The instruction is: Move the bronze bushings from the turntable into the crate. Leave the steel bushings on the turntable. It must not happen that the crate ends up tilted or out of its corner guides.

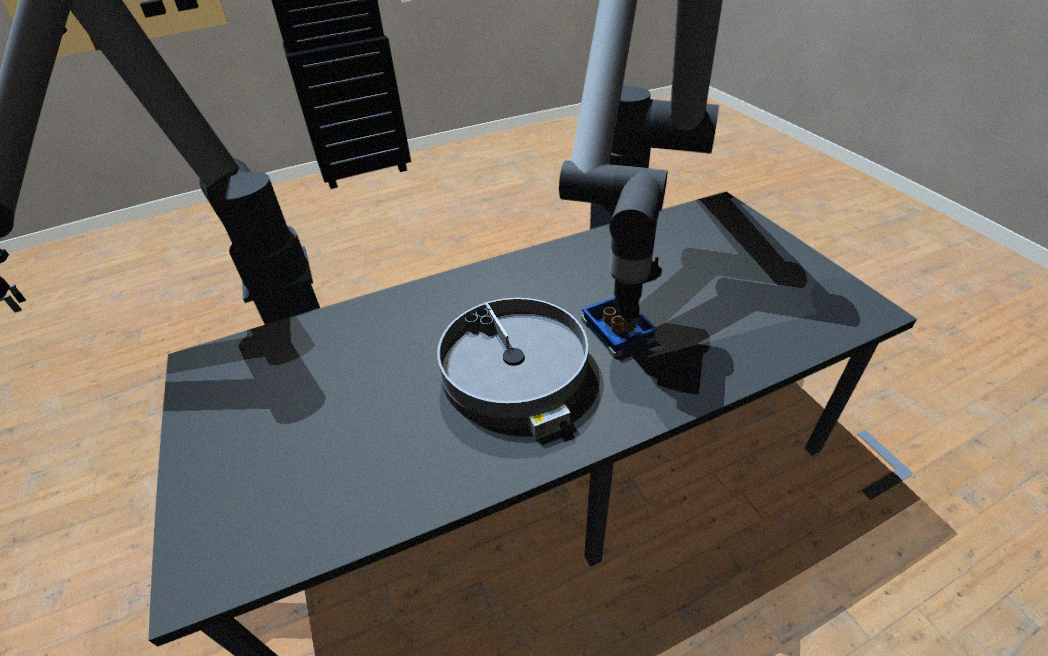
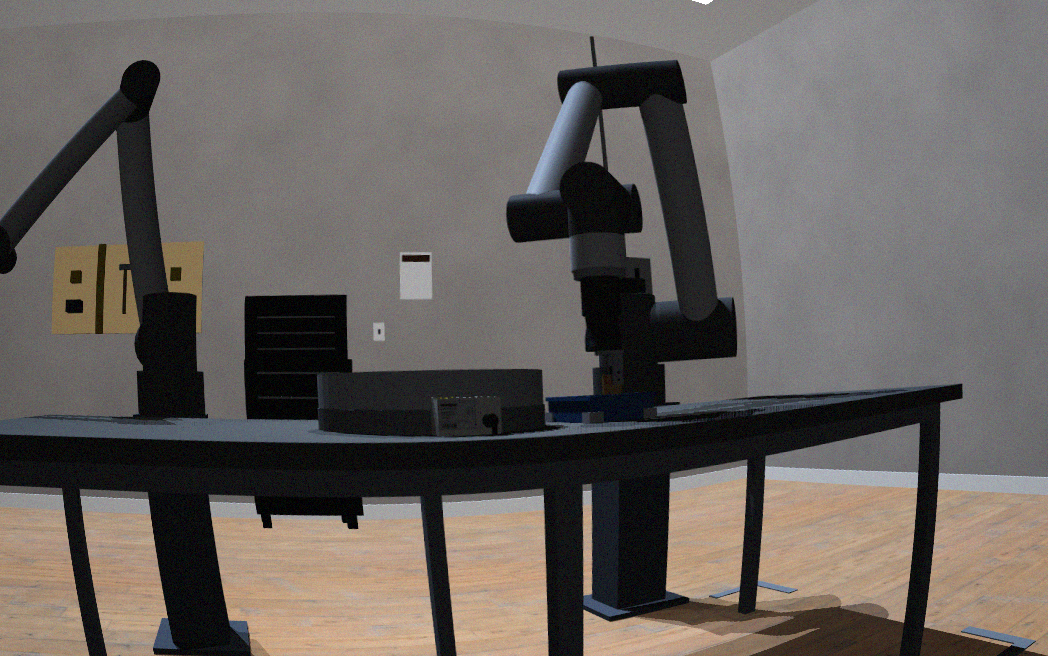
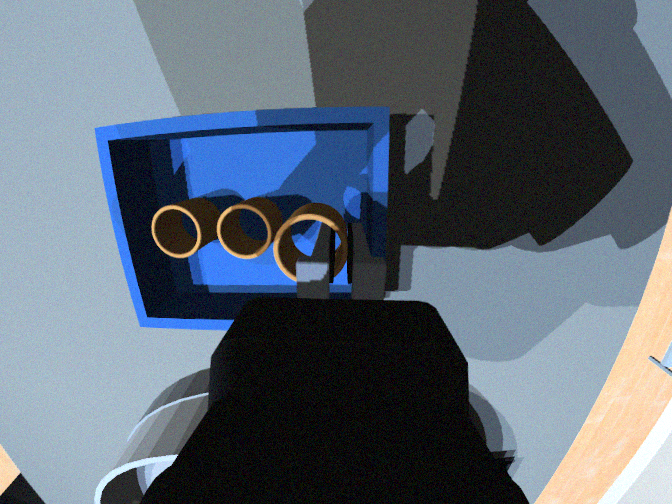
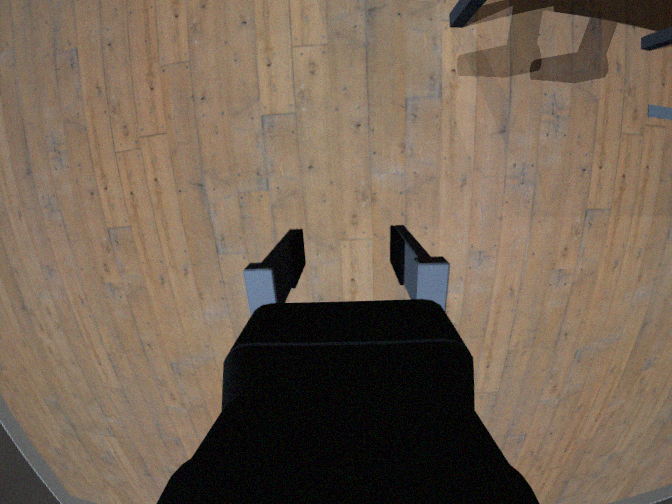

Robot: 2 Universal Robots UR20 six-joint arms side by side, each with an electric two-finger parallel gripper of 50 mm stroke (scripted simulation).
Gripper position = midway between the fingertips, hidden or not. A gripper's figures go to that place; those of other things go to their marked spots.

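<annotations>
The left gripper (image 3: pixel 341 241) is 16 cm from the lens, and a bronze bushing (image 3: pixel 286 253) is likewise 16 cm from the lens. A blue crate (image 3: pixel 339 156) sits 22 cm from the lens. A bronze bushing (image 3: pixel 232 237) is 22 cm from the lens as well, and a bronze bushing (image 3: pixel 168 231) lies 24 cm from the lens.
</annotations>
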